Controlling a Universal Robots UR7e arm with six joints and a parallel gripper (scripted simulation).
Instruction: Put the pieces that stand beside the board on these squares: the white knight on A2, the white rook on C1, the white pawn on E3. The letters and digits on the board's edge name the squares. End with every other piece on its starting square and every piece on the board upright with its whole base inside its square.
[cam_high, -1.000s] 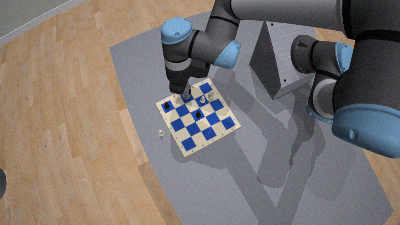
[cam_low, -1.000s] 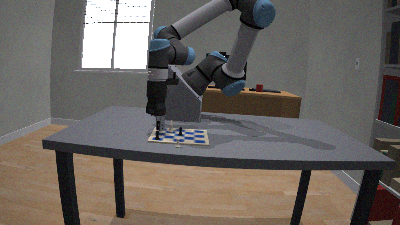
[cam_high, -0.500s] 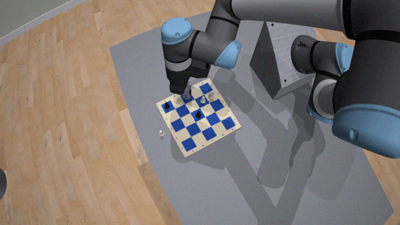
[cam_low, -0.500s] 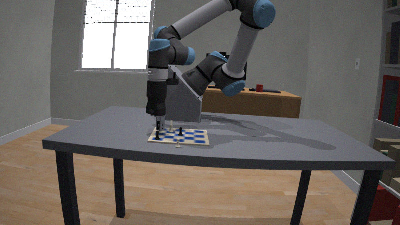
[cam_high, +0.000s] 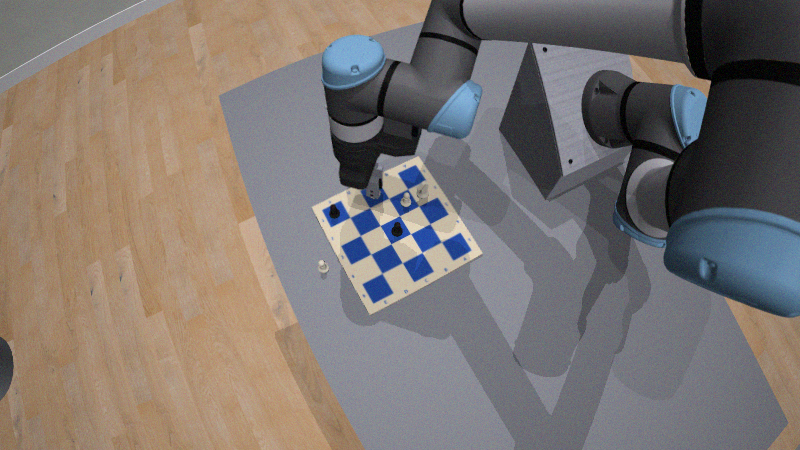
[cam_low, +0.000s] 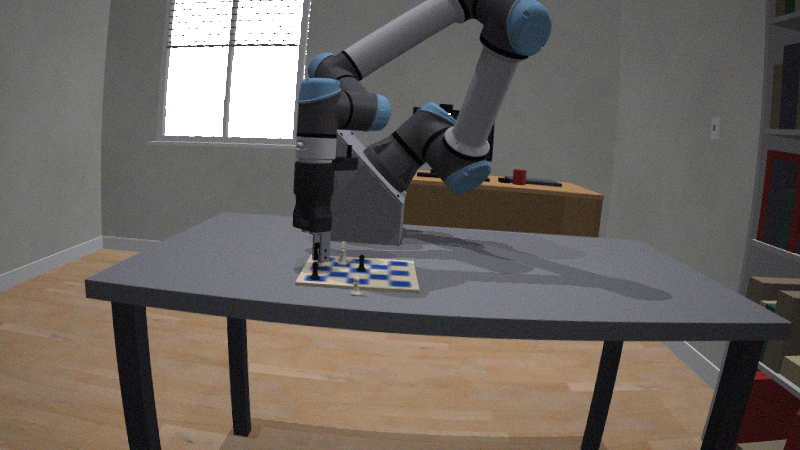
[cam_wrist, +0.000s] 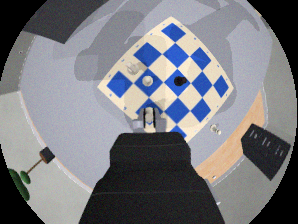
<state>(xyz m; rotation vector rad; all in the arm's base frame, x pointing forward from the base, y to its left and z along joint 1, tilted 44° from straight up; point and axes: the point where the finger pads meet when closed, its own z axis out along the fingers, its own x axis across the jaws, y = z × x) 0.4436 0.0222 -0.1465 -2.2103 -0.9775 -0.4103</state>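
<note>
Now: the white rook 10 mm below my hand. The rest, counted from my hand: chessboard: 80 mm to the left, 40 mm below; white knight: 80 mm behind, 30 mm to the left, 20 mm below.
</note>
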